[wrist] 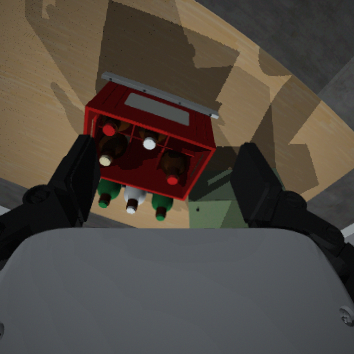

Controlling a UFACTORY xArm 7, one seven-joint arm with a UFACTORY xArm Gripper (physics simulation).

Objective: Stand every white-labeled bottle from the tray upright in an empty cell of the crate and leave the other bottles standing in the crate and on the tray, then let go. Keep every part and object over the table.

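Places are measured from the arm's base along level axes (x back, y right, z up), in centimetres.
Pixels of known places: gripper, fingertip midpoint: [167, 157].
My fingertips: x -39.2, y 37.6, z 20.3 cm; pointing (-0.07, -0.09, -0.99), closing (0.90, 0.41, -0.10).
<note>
Ahead of a thing's pixels: the offset from my fingertips to its top centre. "*": to the spot under its first point. Level surfaces: height alone.
The red crate {* dx +8.9, dy -30.3, dz -25.9 cm} [150, 188] shows near the middle of the wrist view. Inside stand brown bottles: one with a red cap {dx -6.1, dy -19.7, dz -26.7 cm} [109, 130] and one with a white cap {dx +2.8, dy -18.5, dz -26.7 cm} [149, 143] toward the upper side, one with a cream cap {dx -4.4, dy -28.6, dz -26.7 cm} [105, 160] at lower left, and one with a red cap {* dx +12.6, dy -25.4, dz -26.7 cm} [172, 180] at lower right. A dark gap shows between the lower two. Below the crate stand a white-labeled bottle {dx +8.1, dy -44.1, dz -27.0 cm} [134, 194] and, either side of it, a green bottle {dx -0.2, dy -46.4, dz -27.0 cm} [107, 189] and another green bottle {dx +17.6, dy -42.6, dz -27.0 cm} [161, 201]. My gripper [167, 157] is open and empty, its fingers spread above the crate. The tray cannot be made out clearly.
A grey bar {* dx +1.1, dy -12.5, dz -40.1 cm} [160, 94] runs along the crate's upper side. A green box-like object [212, 212] lies right of the bottles, partly hidden by the gripper body. The wooden table {dz -43.0 cm} [50, 130] has its curved edge at upper right, with dark floor beyond.
</note>
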